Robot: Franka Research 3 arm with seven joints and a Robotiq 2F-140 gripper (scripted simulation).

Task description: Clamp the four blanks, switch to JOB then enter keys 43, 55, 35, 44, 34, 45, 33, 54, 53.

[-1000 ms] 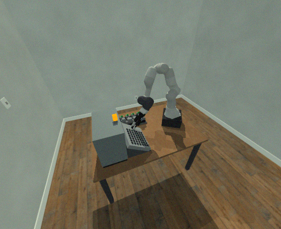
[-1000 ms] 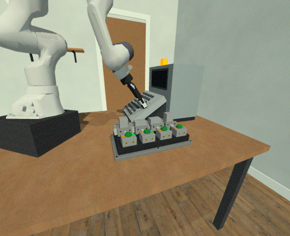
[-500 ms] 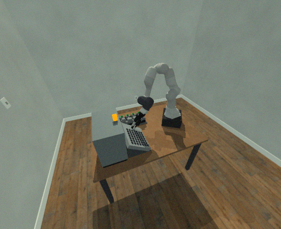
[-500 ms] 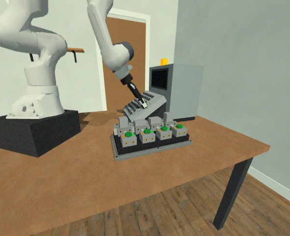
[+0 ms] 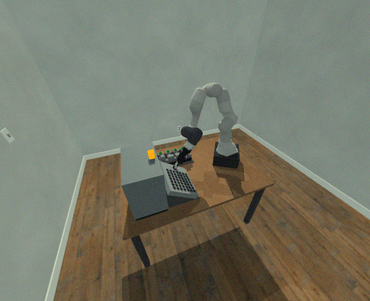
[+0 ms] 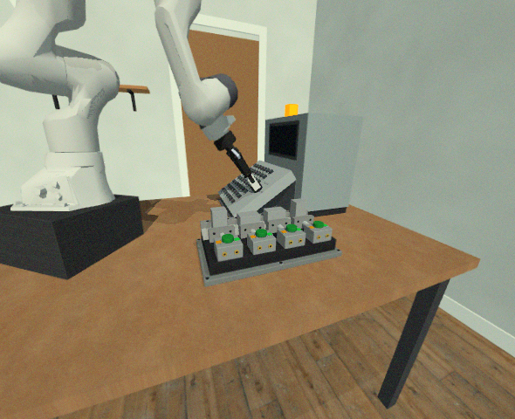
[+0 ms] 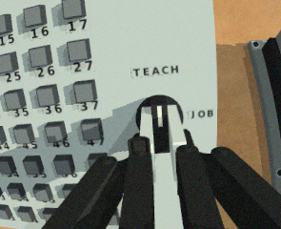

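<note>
My hand is 20 mm short of the selector knob and 20 mm above it. Also, from my hand: sloped keypad: 30 mm ahead, 120 mm to the left, 70 mm below; key: 30 mm ahead, 160 mm to the left, 10 mm below.
</note>
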